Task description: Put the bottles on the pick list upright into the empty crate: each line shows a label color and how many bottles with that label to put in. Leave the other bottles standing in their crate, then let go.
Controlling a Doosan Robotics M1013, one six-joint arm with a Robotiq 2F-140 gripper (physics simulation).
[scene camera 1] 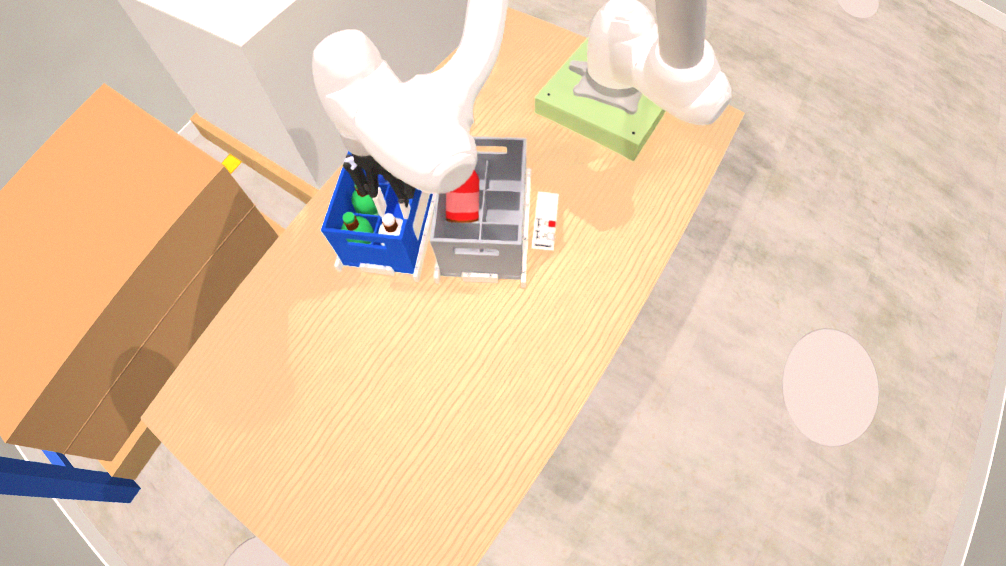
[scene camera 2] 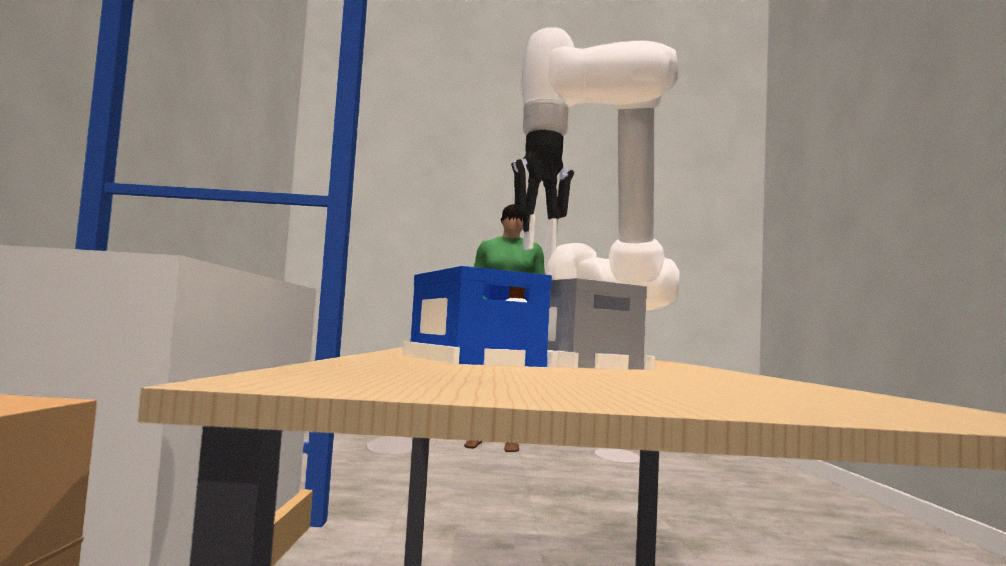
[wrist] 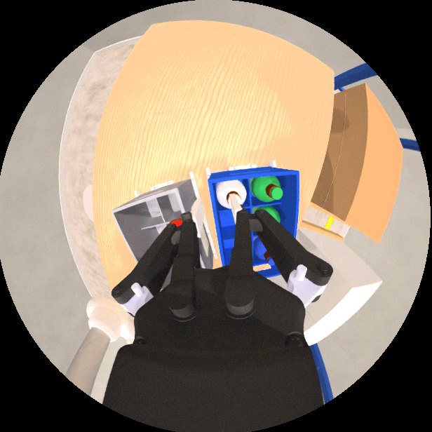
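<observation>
A red bottle is visible in the pictures, as is my gripper. Scene camera 1 and the wrist view also show the gripper.
</observation>
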